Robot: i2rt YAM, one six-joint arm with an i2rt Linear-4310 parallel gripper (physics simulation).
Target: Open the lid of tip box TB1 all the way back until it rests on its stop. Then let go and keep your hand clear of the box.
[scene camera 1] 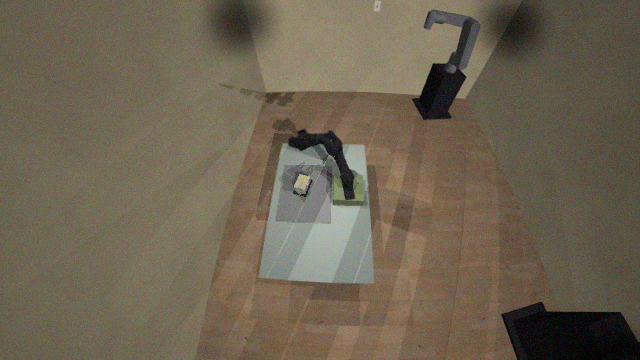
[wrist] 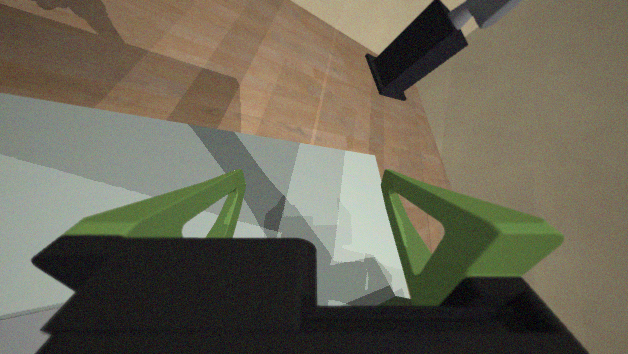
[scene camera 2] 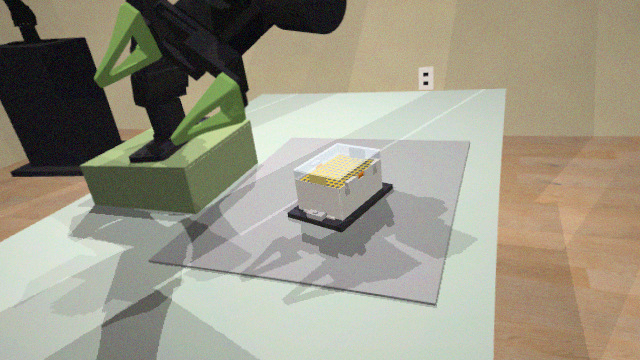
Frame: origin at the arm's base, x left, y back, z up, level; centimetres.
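Seen in the pictures: gripper, between the fingertips: [wrist: 313, 177] [scene camera 2: 134, 112]; arm's base, origin of its link: [scene camera 1: 347, 187].
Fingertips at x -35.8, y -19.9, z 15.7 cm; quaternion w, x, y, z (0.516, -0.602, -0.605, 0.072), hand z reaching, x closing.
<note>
Pixels of each thing's top centre, then the offset from my fingertips to it. "pt": a spot on its surface instead. Level surfaces: height alone.
- Tip box TB1, centre of its top: [scene camera 2: 337, 159] [scene camera 1: 301, 181] dz -16.4, dx +26.5, dy -13.4 cm
- black base, a spot on its surface: [scene camera 2: 342, 227] pt dz -23.5, dx +17.6, dy -15.0 cm
- grey mat, height of its surface: dz -24.2 cm
- pale table, height of its surface: dz -24.4 cm
Tip box TB1 [scene camera 1: 302, 183] [scene camera 2: 362, 192], a pale box with yellow tips in its top, stands upright on a black base [scene camera 2: 342, 227] on the grey mat [scene camera 1: 305, 214] [scene camera 2: 425, 282]. Its clear lid [scene camera 2: 325, 154] shows as a low transparent cover over the tips; it looks down on the box, not tipped back, though its near edges are faint. My gripper [scene camera 2: 137, 111] [wrist: 313, 177] is open, its green fingers wide apart with nothing between them. It hangs in the air, clear of the box, on the left in scene camera 2. The box does not show in the wrist view.
My arm's green mounting block [scene camera 1: 349, 202] [scene camera 2: 140, 187] stands beside the mat on the pale table [scene camera 1: 320, 255] [scene camera 2: 465, 325]. A black pedestal [scene camera 1: 440, 92] [wrist: 417, 55] with another arm stands on the floor beyond. A dark object [scene camera 1: 575, 335] is at the lower right of scene camera 1.
</note>
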